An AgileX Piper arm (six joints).
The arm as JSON. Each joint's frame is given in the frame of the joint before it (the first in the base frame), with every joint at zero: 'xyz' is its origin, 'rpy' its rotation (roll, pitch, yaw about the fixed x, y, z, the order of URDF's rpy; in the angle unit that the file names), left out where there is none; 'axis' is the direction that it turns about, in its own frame. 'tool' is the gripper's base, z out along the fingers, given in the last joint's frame.
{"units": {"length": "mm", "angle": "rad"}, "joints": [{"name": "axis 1", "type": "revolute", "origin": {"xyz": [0.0, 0.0, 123.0]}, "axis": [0.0, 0.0, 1.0]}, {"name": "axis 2", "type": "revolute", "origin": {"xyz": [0.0, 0.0, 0.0]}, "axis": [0.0, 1.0, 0.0]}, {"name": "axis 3", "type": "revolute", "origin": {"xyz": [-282.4, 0.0, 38.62]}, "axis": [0.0, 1.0, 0.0]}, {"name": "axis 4", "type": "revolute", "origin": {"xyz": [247.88, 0.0, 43.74]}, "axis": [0.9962, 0.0, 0.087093]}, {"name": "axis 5", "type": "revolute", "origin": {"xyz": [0.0, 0.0, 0.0]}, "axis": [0.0, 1.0, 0.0]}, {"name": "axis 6", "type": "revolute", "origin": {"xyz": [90.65, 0.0, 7.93]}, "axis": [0.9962, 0.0, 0.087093]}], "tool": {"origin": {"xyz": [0.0, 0.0, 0.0], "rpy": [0.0, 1.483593, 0.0]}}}
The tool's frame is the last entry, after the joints.
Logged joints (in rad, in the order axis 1, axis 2, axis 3, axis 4, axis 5, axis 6), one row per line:
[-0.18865 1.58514 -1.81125 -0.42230 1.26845 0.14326]
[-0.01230 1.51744 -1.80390 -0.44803 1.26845 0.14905]
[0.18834 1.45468 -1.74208 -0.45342 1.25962 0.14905]
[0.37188 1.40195 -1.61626 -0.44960 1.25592 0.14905]
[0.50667 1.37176 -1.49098 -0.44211 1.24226 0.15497]
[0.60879 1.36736 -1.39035 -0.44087 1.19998 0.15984]
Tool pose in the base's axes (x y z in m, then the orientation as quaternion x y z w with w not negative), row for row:
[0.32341 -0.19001 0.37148 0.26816 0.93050 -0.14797 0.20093]
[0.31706 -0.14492 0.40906 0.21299 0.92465 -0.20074 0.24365]
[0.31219 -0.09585 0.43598 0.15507 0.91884 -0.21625 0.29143]
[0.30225 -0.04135 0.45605 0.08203 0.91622 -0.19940 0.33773]
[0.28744 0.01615 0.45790 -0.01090 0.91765 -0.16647 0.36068]
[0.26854 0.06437 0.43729 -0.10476 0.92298 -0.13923 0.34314]
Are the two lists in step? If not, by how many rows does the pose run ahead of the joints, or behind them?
The pose runs 2 rows behind the joints: the pose in row i belongs to the joints in row i - 2.
